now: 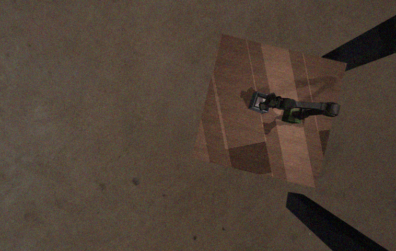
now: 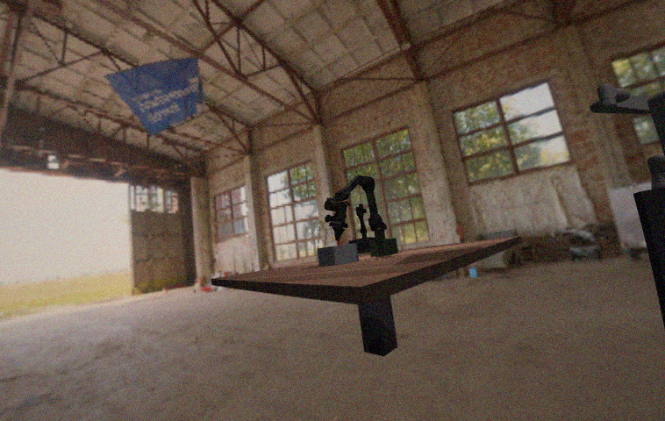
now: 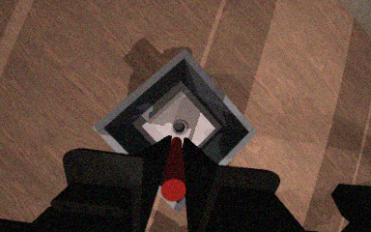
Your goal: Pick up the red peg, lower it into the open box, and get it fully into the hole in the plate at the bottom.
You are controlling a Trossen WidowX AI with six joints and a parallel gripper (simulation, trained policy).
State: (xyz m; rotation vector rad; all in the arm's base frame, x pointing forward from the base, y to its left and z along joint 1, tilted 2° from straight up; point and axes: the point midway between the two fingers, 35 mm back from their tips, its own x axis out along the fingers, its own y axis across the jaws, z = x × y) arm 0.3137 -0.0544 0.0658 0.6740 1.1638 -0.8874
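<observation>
My gripper tip is now 1 cm to the right of the red peg, 1 cm below it and 1 cm past it. Also, from my gripper tip: grey box 10 cm below, 1 cm to the right; then pale plate 8 cm below, 1 cm to the right.
</observation>
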